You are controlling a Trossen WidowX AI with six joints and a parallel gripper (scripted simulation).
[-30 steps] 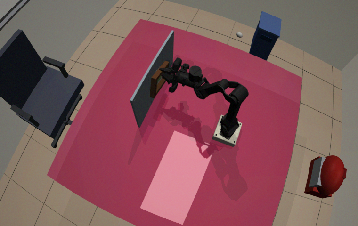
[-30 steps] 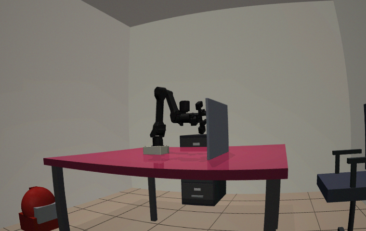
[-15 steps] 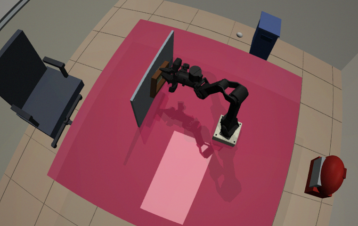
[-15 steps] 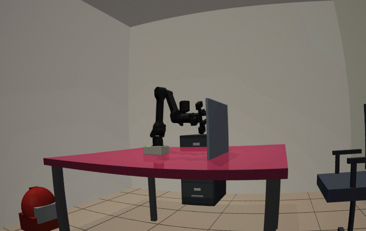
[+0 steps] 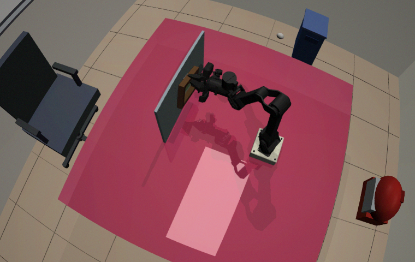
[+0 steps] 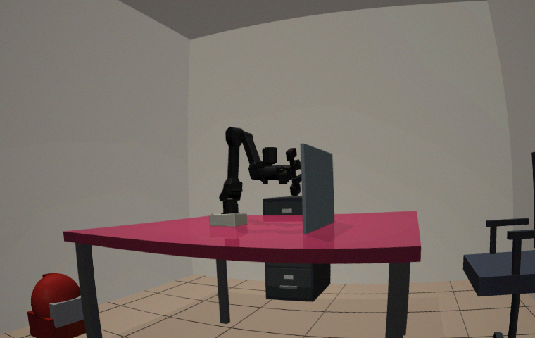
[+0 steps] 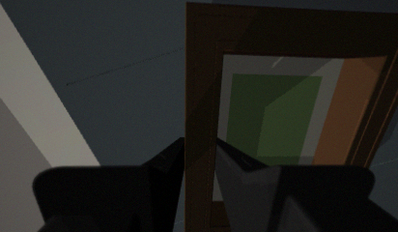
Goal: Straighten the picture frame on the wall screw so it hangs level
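My gripper tip is now 50 mm above the brown wooden picture frame and 20 mm to the right of it. The rest, counted from my gripper tip: wall panel: 70 mm below, 10 mm to the left, 10 mm ahead.
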